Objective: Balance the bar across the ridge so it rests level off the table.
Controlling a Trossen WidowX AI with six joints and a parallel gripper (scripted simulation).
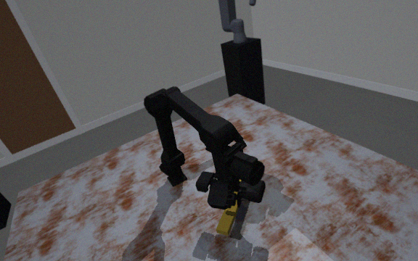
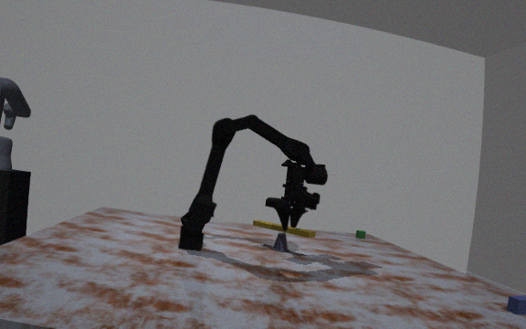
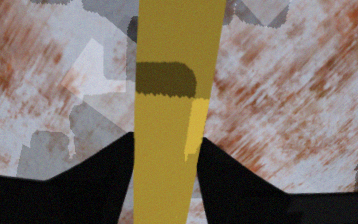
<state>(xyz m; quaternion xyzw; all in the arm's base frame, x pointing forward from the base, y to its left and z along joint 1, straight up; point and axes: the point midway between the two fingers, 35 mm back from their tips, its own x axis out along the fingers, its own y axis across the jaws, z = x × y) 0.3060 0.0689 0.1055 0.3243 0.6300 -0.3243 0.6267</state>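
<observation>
The bar lies 20 mm behind my gripper tip and 20 mm to the left of it. The rest, counted from my gripper tip: blue block 430 mm ahead, 570 mm to the right, 50 mm below; then green cube 430 mm ahead, 430 mm to the left, 50 mm below.
</observation>
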